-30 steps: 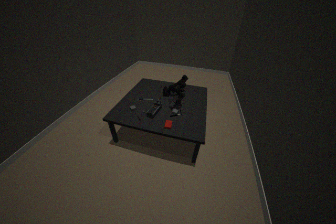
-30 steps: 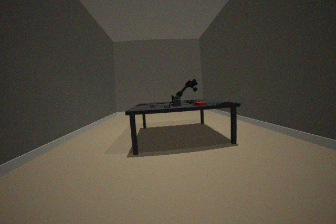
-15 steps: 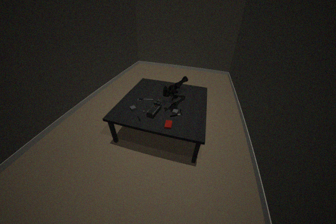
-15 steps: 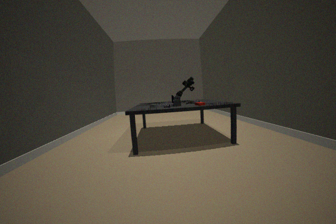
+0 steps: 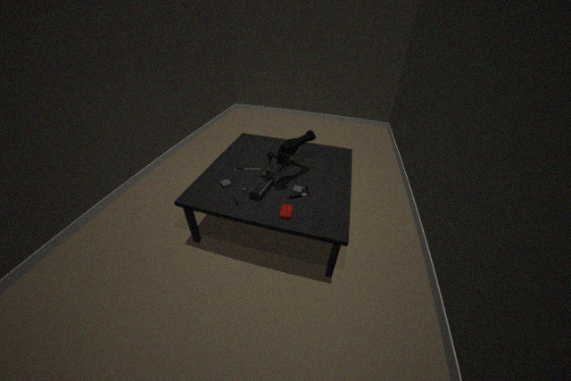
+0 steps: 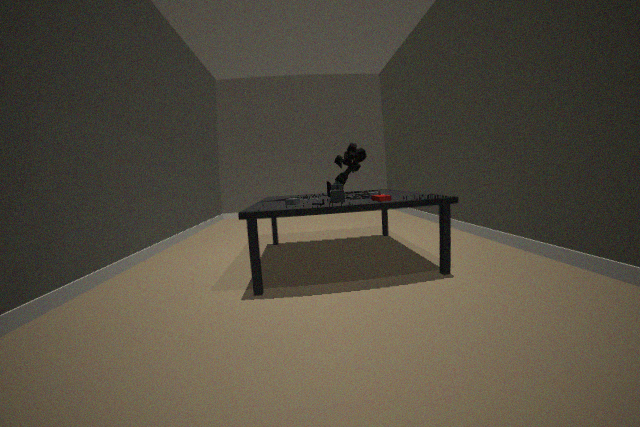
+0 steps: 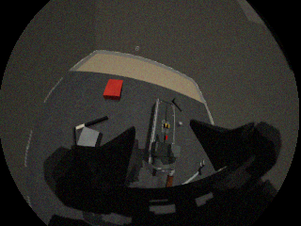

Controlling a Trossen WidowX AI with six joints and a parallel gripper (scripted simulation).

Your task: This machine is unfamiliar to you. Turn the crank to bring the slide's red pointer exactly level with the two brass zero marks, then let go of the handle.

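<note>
My gripper tip is now 140 mm past the crank handle, 50 mm to the left of it and 90 mm above it. Also, from my gripper tip: red pointer 10 mm behind, 80 mm to the right, 120 mm below.
</note>
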